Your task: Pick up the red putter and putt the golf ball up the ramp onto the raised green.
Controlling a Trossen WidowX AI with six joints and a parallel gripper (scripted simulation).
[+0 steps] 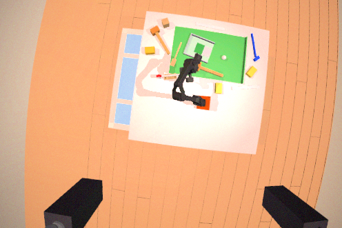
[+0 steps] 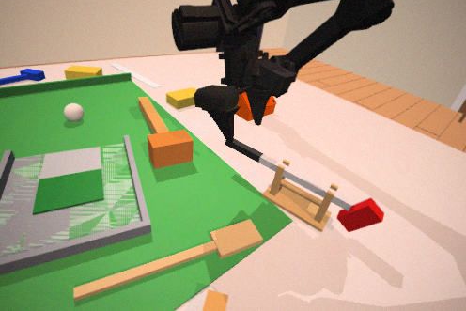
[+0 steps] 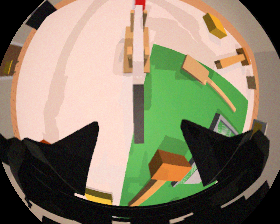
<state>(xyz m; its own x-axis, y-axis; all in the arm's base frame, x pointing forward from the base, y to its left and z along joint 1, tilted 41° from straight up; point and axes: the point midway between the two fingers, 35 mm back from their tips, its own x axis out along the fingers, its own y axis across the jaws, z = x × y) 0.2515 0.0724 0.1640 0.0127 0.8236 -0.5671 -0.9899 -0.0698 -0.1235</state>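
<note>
Now: gripper tip 120 mm to the right of the red putter, 40 mm above it and 20 mm past it. The rest, counted from my gripper tip: white golf ball: 380 mm to the right, 190 mm ahead, 70 mm below; small wooden rack: 130 mm to the left, 60 mm below, 20 mm behind; wooden paddle: 180 mm ahead, 90 mm to the left, 90 mm below.
</note>
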